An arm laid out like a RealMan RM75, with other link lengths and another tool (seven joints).
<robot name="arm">
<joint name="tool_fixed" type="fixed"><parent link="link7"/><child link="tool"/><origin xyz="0.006 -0.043 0.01" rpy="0.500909 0 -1.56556"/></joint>
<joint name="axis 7" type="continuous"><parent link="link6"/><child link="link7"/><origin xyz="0 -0.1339 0" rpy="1.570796 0 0"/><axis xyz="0 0 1"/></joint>
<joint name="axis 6" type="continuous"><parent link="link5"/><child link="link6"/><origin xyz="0 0 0" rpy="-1.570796 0 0"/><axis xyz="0 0 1"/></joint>
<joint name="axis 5" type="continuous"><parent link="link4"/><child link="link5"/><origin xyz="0 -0.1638 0" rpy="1.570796 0 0"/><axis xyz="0 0 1"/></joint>
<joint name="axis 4" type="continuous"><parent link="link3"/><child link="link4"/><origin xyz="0 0 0" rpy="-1.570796 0 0"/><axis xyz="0 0 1"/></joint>
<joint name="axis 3" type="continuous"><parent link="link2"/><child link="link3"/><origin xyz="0 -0.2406 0" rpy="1.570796 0 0"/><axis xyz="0 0 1"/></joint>
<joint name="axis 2" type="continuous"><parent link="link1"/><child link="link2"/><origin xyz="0 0 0" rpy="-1.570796 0 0"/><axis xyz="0 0 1"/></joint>
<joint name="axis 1" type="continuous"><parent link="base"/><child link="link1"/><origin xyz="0 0 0.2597" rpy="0 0 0"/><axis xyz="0 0 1"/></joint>
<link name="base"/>
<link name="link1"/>
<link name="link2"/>
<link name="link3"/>
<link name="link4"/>
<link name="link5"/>
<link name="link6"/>
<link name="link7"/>
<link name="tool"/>
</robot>
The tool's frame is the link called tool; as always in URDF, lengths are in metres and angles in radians. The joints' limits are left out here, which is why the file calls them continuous.
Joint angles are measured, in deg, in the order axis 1, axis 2, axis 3, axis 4, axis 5, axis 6, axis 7. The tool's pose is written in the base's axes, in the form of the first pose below.
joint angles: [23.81 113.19 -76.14 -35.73 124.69 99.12 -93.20]
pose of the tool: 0.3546, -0.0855, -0.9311, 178.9; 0.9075, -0.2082, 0.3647, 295.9; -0.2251, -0.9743, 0.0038, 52.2; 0, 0, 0, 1
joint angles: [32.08 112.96 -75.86 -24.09 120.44 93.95 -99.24]
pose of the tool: 0.4158, 0.0249, -0.9091, 182.9; 0.8912, -0.2103, 0.4019, 321.5; -0.1811, -0.9773, -0.1096, 28.7; 0, 0, 0, 1
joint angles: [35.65 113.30 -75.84 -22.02 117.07 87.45 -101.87]
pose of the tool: 0.4417, 0.1342, -0.8871, 182.5; 0.8911, -0.1802, 0.4165, 338.3; -0.1040, -0.9744, -0.1992, 16.9; 0, 0, 0, 1
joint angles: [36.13 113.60 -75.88 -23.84 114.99 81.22 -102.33]
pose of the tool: 0.4696, 0.2120, -0.8571, 186.5; 0.8826, -0.1369, 0.4497, 350.0; -0.0220, -0.9676, -0.2514, 14.4; 0, 0, 0, 1
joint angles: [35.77 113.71 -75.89 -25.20 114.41 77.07 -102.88]
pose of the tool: 0.4927, 0.2536, -0.8324, 192.1; 0.8692, -0.0982, 0.4846, 356.9; 0.0412, -0.9623, -0.2688, 16.1; 0, 0, 0, 1
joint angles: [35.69 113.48 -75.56 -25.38 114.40 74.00 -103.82]
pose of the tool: 0.5140, 0.2836, -0.8096, 198.7; 0.8524, -0.0629, 0.5192, 363.3; 0.0963, -0.9569, -0.2740, 20.3; 0, 0, 0, 1
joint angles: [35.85 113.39 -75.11 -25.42 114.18 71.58 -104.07]
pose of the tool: 0.5331, 0.3042, -0.7895, 203.1; 0.8356, -0.0429, 0.5477, 368.5; 0.1328, -0.9516, -0.2771, 23.0; 0, 0, 0, 1
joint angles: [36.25 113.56 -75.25 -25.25 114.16 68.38 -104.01]
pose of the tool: 0.5581, 0.3278, -0.7623, 207.4; 0.8131, -0.0328, 0.5812, 373.7; 0.1655, -0.9442, -0.2848, 22.6; 0, 0, 0, 1
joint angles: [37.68 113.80 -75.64 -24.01 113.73 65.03 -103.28]
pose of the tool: 0.5846, 0.3545, -0.7298, 209.8; 0.7900, -0.0439, 0.6116, 379.7; 0.1847, -0.9340, -0.3057, 18.3; 0, 0, 0, 1
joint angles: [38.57 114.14 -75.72 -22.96 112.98 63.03 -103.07]
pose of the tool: 0.5982, 0.3755, -0.7079, 211.9; 0.7768, -0.0549, 0.6274, 381.9; 0.1967, -0.9252, -0.3245, 13.8; 0, 0, 0, 1
